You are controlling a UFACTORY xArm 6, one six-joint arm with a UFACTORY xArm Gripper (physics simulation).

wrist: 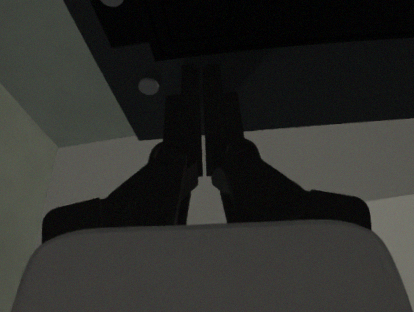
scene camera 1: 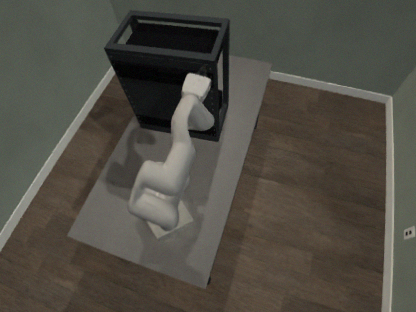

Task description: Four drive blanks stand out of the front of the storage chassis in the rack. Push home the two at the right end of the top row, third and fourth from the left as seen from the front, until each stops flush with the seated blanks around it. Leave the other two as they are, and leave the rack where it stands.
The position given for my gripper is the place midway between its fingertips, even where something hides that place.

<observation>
I see my gripper (wrist: 201, 89) and a dark rack (scene camera 1: 151, 67).
The dark rack shows as well in the wrist view (wrist: 289, 71).
</observation>
